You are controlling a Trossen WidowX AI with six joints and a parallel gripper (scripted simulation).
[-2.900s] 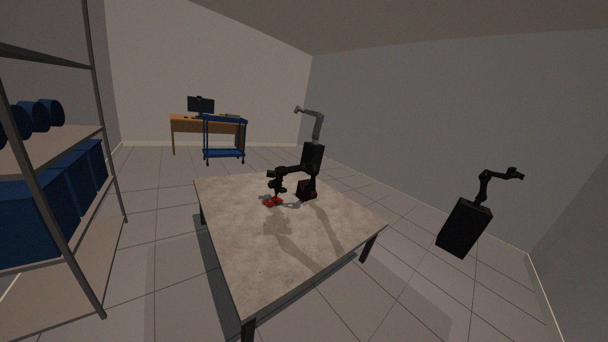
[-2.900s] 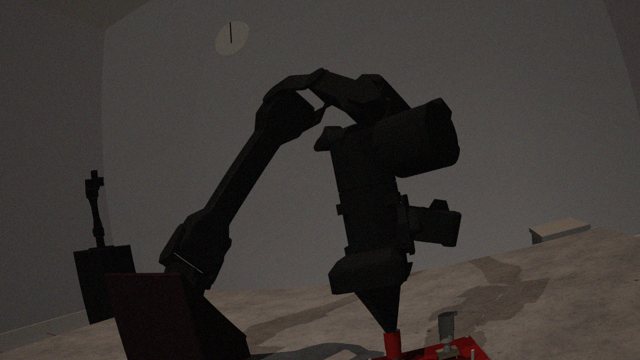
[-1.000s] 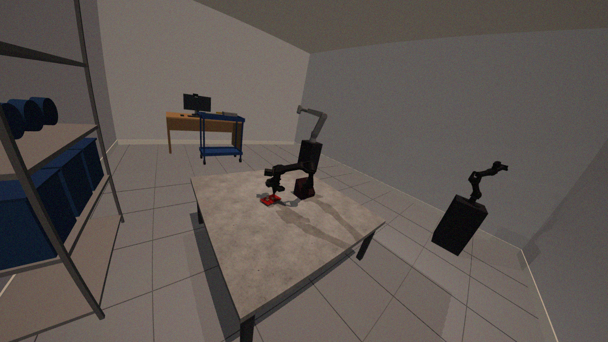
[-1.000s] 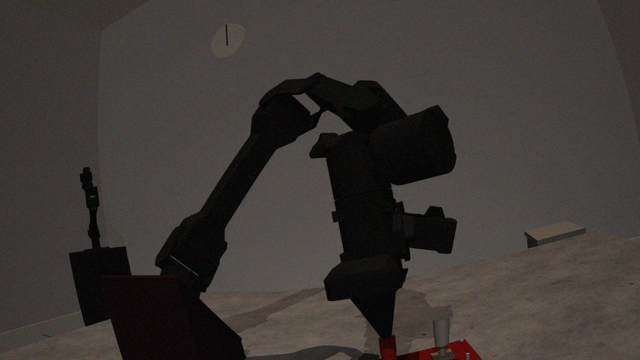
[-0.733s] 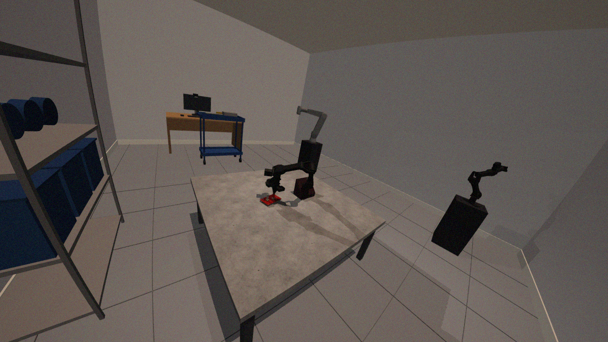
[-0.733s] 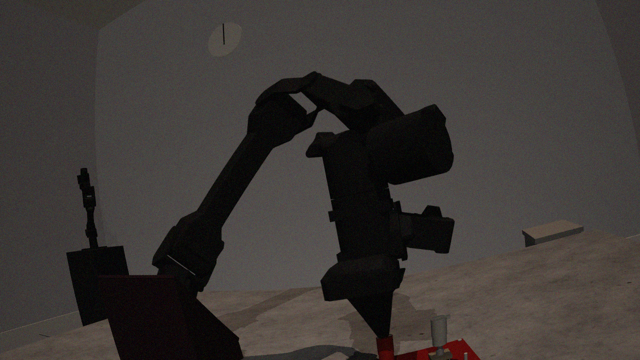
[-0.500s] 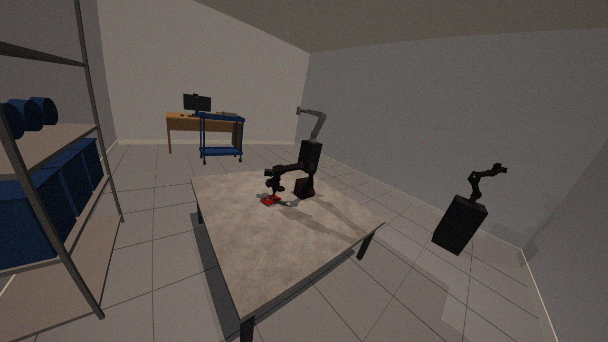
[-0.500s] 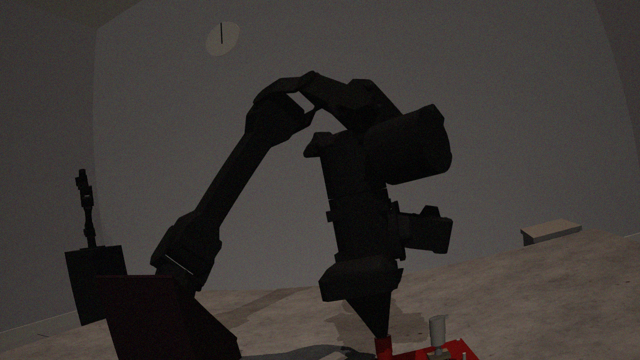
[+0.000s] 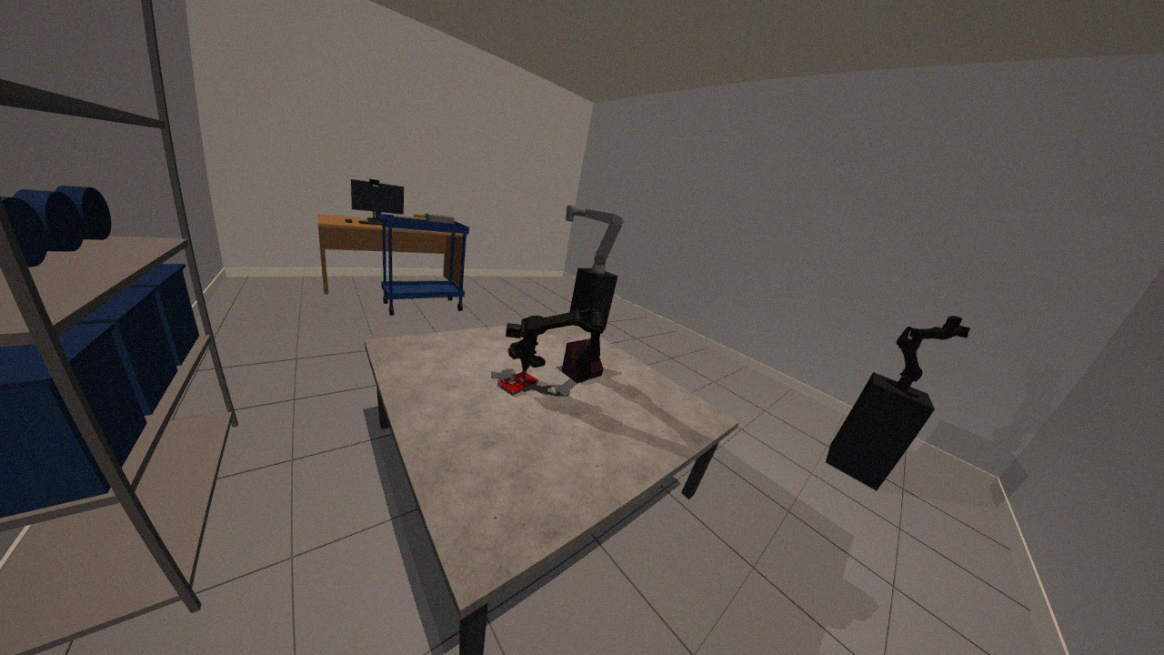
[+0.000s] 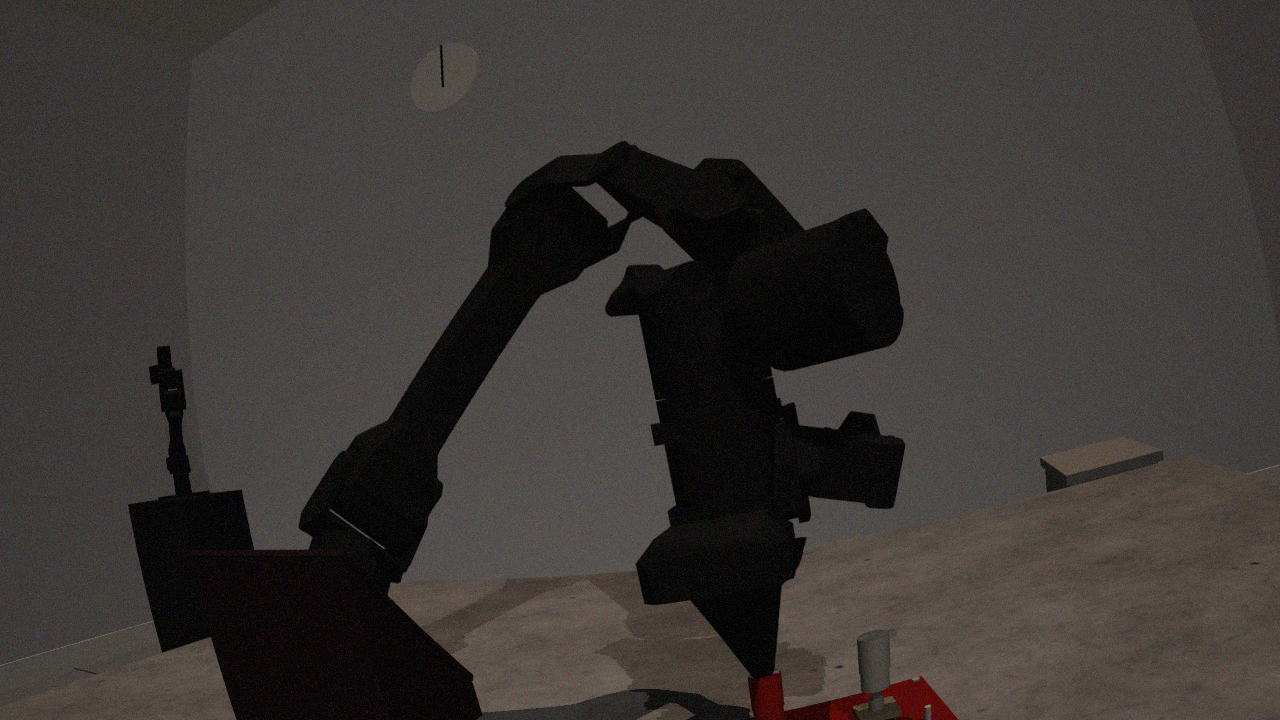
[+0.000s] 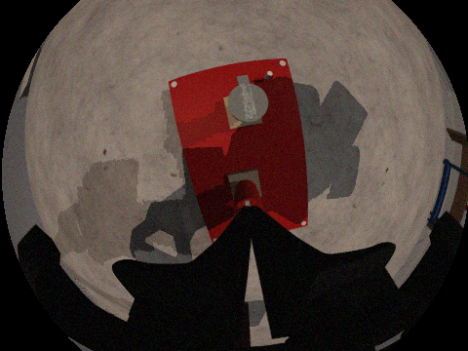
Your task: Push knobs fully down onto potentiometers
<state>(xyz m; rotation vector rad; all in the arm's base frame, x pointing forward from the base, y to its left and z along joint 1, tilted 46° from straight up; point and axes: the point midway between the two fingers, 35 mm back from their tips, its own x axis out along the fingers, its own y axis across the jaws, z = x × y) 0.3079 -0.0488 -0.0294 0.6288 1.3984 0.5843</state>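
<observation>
Now: the red knob 1 cm below my gripper tip. The rest, counted from my gripper tip: grey knob (6 cm ahead).
</observation>
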